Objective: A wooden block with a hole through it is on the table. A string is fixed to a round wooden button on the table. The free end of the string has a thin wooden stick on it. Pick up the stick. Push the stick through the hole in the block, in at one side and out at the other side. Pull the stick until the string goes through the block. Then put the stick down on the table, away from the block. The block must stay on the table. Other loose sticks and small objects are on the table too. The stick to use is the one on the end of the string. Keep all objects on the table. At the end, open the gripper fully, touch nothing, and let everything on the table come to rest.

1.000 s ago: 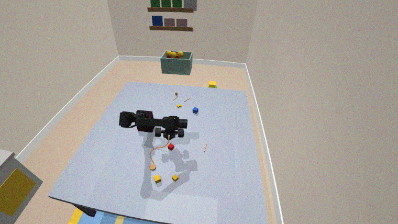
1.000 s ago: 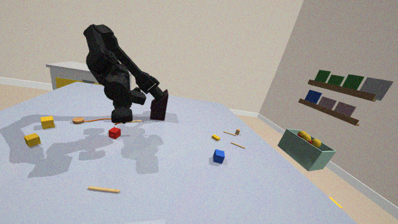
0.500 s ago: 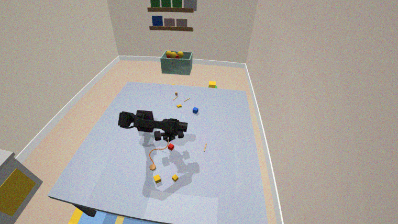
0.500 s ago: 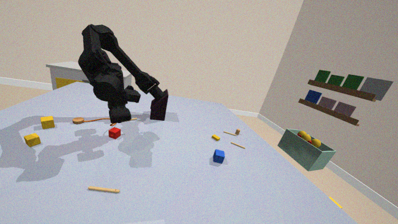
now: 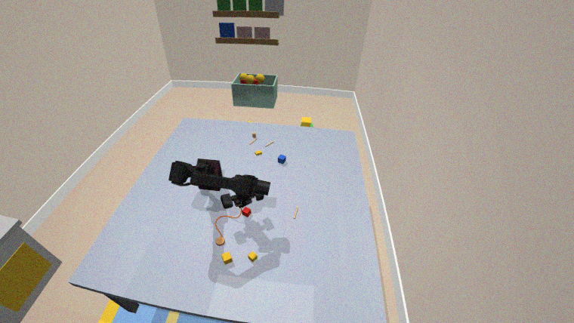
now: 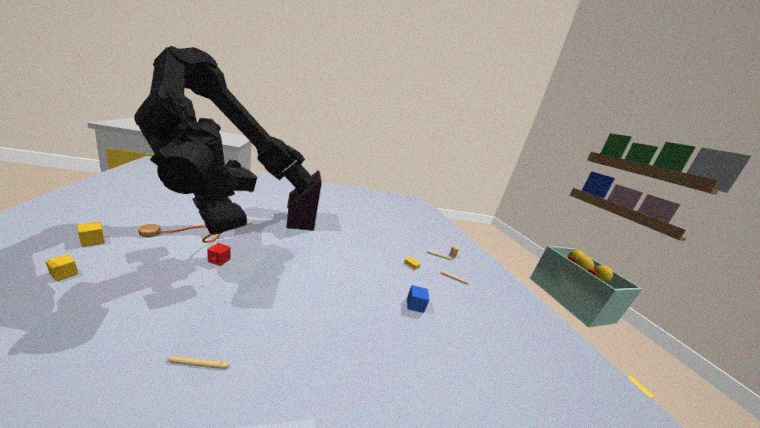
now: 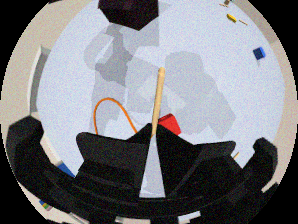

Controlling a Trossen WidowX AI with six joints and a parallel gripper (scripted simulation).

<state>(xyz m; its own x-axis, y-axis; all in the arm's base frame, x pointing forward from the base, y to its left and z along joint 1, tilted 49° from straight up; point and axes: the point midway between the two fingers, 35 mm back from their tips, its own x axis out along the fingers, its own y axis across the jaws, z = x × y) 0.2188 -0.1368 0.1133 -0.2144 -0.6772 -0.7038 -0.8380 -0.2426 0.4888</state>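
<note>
Now: the red block 20 mm ahead of my gripper tip and 40 mm below it. The rest, counted from my gripper tip: blue cube (150 mm ahead, 410 mm to the left, 40 mm below); then small yellow piece (470 mm to the left, 50 mm below); then round wooden button (60 mm behind, 160 mm to the right, 50 mm below).
</note>
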